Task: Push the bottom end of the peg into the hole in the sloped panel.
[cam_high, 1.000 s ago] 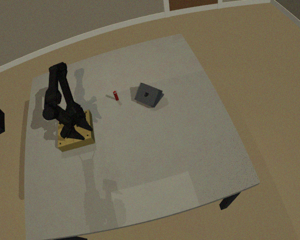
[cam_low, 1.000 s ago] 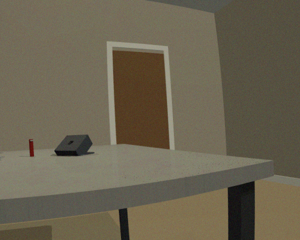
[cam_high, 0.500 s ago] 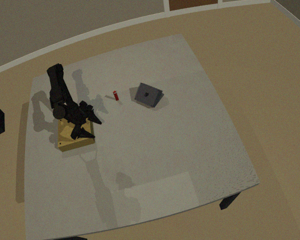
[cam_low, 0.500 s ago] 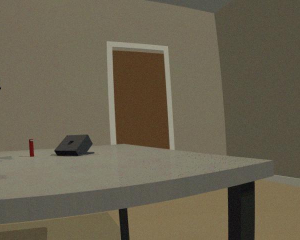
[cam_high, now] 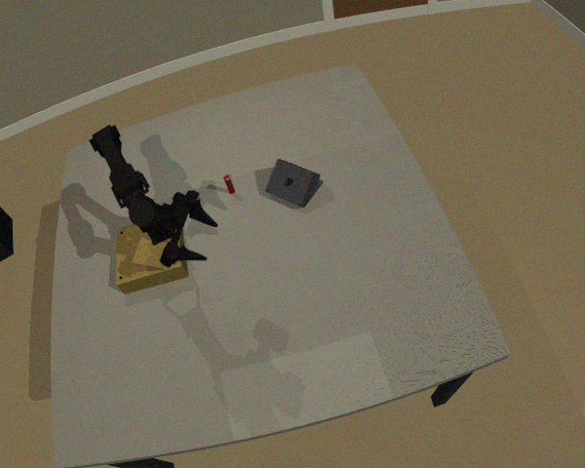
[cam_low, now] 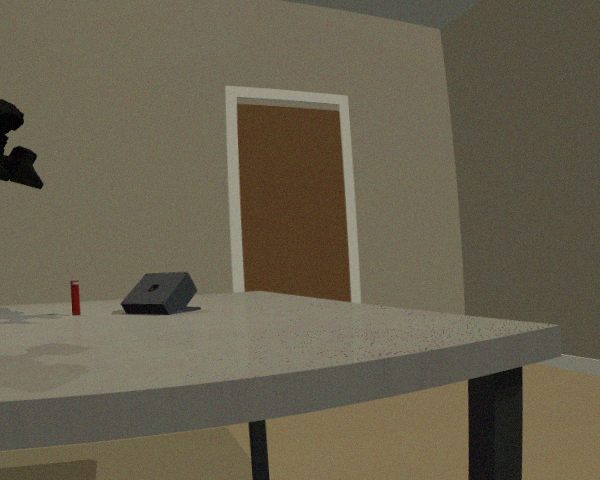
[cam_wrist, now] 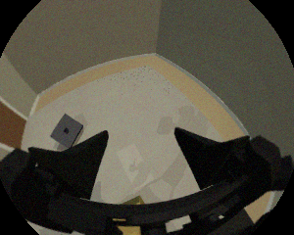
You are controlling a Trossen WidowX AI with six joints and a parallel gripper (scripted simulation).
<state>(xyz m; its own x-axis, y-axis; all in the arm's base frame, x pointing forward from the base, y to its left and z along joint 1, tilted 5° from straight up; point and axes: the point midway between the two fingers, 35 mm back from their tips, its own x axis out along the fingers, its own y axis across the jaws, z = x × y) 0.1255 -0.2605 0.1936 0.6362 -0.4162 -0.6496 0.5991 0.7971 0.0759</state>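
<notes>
The peg lies 11 cm ahead of my gripper tip, 33 cm to the left of it and 19 cm below it. From my gripper tip the other things lie so: sloped panel: 29 cm ahead, 23 cm to the left, 21 cm below.
</notes>
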